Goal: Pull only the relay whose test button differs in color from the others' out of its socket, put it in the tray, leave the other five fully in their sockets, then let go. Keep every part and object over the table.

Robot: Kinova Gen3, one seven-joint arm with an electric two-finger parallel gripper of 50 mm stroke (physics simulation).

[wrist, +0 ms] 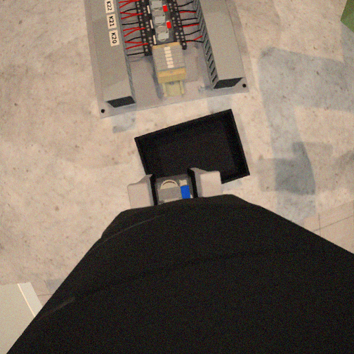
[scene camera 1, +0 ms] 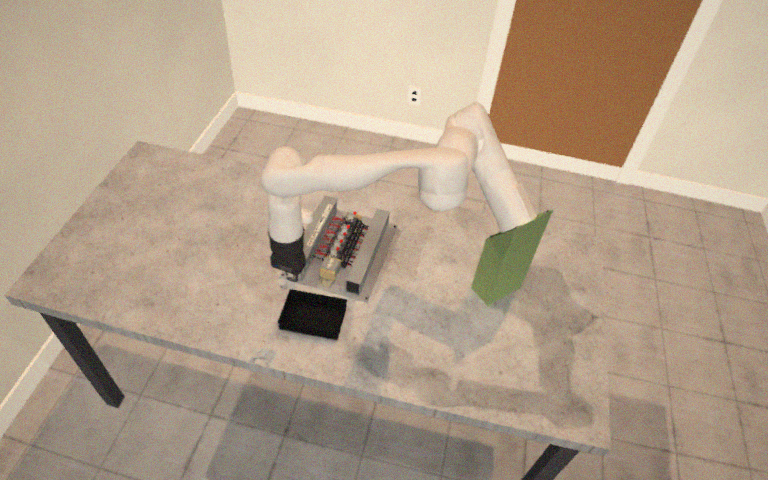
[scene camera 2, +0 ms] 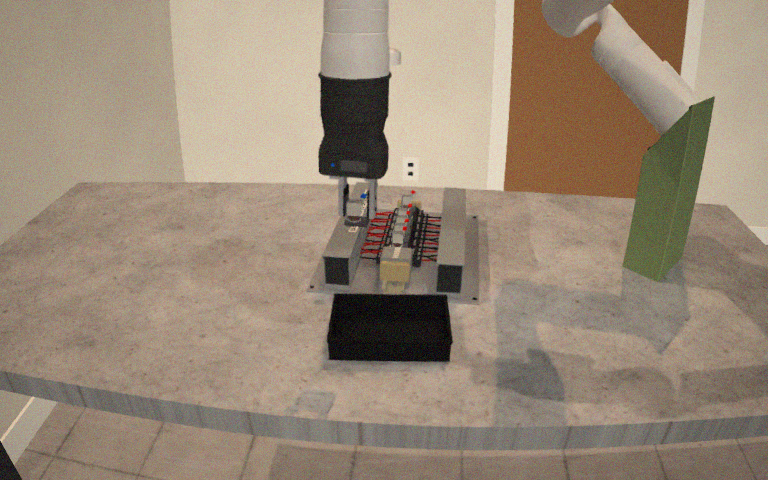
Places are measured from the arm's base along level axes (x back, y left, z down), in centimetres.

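Pixels of known places: gripper, fingertip midpoint: (scene camera 1: 293, 274) (scene camera 2: 357, 214); arm's base, link origin: (scene camera 1: 518, 225) (scene camera 2: 681, 121).
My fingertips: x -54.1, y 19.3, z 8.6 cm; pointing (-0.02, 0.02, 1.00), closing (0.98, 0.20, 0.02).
Ahead of a thing's pixels: the offset from my fingertips to its middle. "pt": to the spot under its first point.
My gripper (scene camera 1: 289, 276) (scene camera 2: 357, 210) (wrist: 172, 183) is shut on a grey relay @(dy +0.4, dx -0.1, dz -0.6 cm) (scene camera 2: 356, 202) (wrist: 171, 192) with a blue test button. It holds the relay in the air, off the socket row. In the wrist view the relay overlaps the near left edge of the black tray @(pt dy +4.8, dx +4.0, dz +17.0 cm) (scene camera 1: 308, 330) (scene camera 2: 389, 349) (wrist: 241, 144). The tray stands in front of the relay panel, and no relay shows in it. The relays with red buttons @(dy -24.1, dx +6.8, dz +14.5 cm) (scene camera 2: 406, 220) (wrist: 160, 20) stand in the socket row. The relay's underside is hard to make out.
The panel's baseplate @(pt dy -14.4, dx +9.6, dz +18.9 cm) (scene camera 2: 421, 283) (wrist: 145, 100) carries two long grey ducts @(dy -27.6, dx -1.4, dz +15.9 cm) (scene camera 2: 344, 249) @(dy -24.9, dx +15.6, dz +15.9 cm) (scene camera 2: 453, 237), one on each side of the row, with red and black wires between. A beige end block @(dy -16.8, dx +5.6, dz +16.4 cm) (scene camera 2: 395, 270) (wrist: 170, 70) stands at the row's front end. The green arm mount (scene camera 1: 509, 263) (scene camera 2: 665, 198) stands at the right.
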